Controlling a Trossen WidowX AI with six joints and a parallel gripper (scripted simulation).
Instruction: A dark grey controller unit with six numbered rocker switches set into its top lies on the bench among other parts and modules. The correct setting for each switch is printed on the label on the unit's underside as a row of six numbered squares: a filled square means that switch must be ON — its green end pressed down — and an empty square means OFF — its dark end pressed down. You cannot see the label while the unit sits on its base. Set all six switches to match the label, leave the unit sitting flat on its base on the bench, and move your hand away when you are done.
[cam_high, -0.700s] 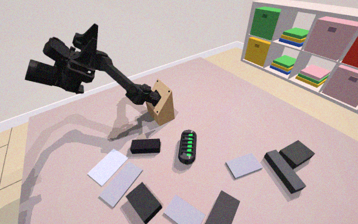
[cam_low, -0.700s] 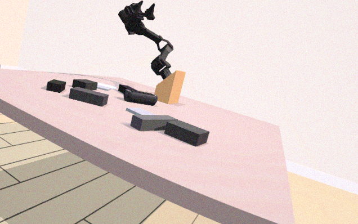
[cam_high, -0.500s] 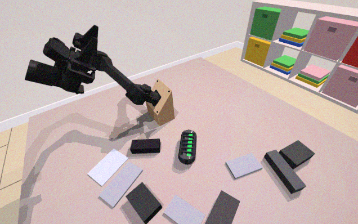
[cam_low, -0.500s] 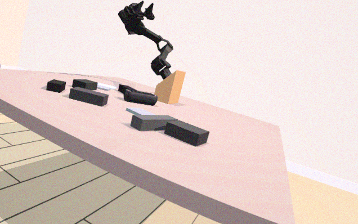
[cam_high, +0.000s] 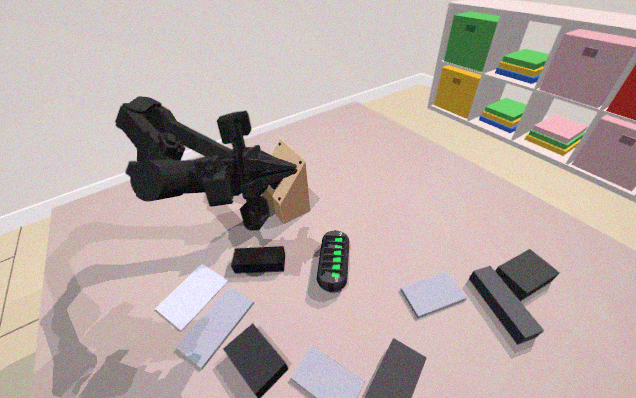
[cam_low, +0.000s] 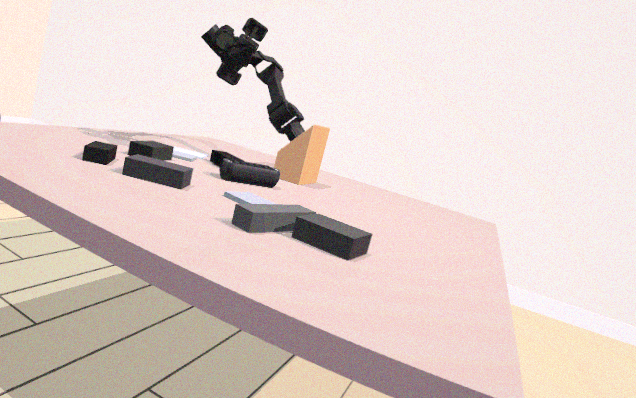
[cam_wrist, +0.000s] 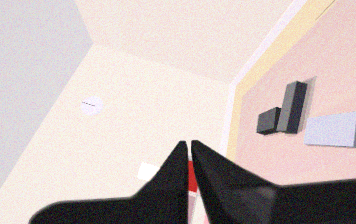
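My gripper tip is now 320 mm above the dark module, 120 mm past it and 90 mm to the left of it.
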